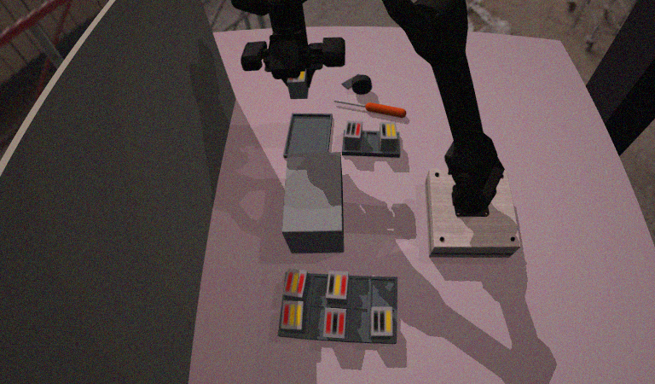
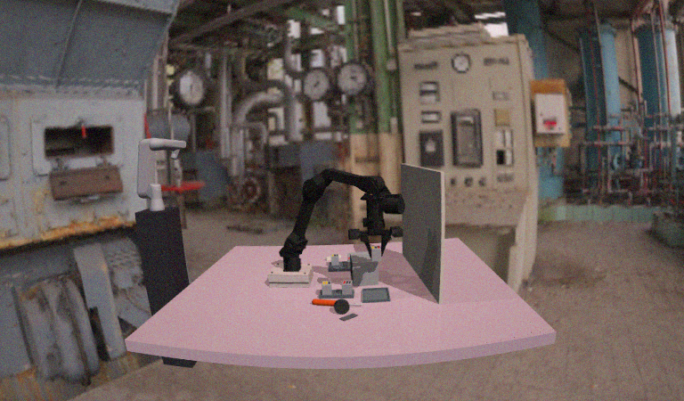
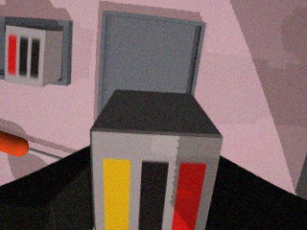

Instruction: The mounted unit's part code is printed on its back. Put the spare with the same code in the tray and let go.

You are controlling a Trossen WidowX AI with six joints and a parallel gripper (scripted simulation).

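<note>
My gripper tip is 15 cm above the flat grey tray. The rest, counted from my gripper tip: upright grey panel 19 cm ahead, 22 cm to the left, 7 cm above; black round part 12 cm behind, 15 cm to the right, 13 cm below; grey box 4 cm behind, 21 cm to the left, 10 cm below.
</note>
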